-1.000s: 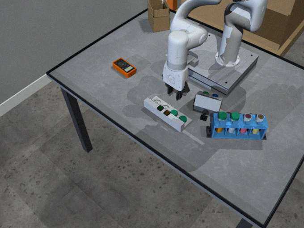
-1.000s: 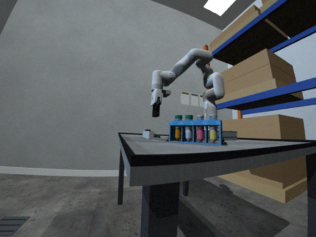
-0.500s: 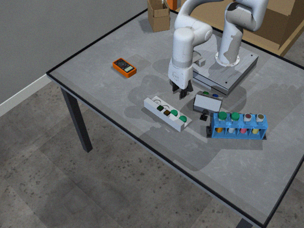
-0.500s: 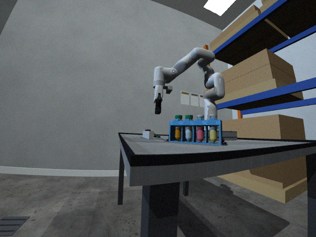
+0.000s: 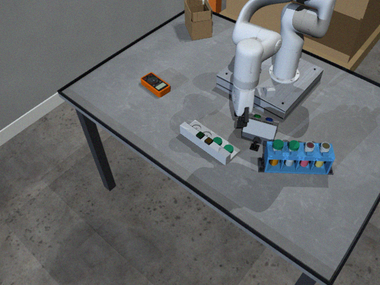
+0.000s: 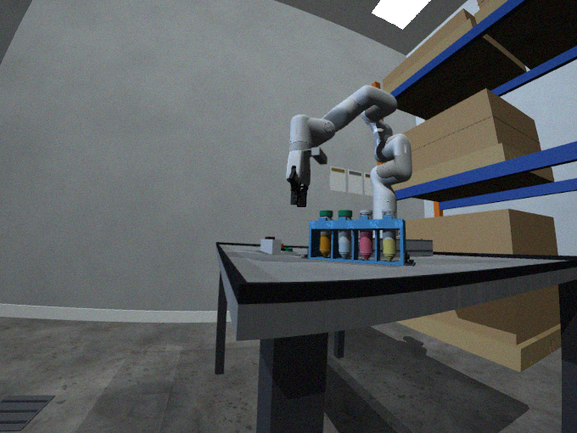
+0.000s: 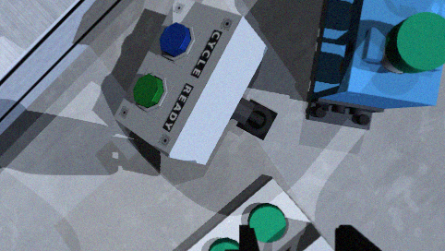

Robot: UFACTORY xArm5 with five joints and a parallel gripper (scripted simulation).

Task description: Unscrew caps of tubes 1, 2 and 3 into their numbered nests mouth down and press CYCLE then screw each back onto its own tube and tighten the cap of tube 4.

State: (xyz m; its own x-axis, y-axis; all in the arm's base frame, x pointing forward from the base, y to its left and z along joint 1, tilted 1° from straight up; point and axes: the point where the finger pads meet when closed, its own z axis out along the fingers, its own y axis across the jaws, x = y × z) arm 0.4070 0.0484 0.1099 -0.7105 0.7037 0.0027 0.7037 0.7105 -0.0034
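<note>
Now: hand 50 mm past the threaded neck, 180 mm to the right of it and 60 mm above it. Also, from my hand: green key 130 mm behind, 10 mm to the right, 110 mm below; blue key 140 mm behind, 40 mm to the left, 110 mm below; key housing 120 mm behind, 20 mm to the left, 120 mm below.
</note>
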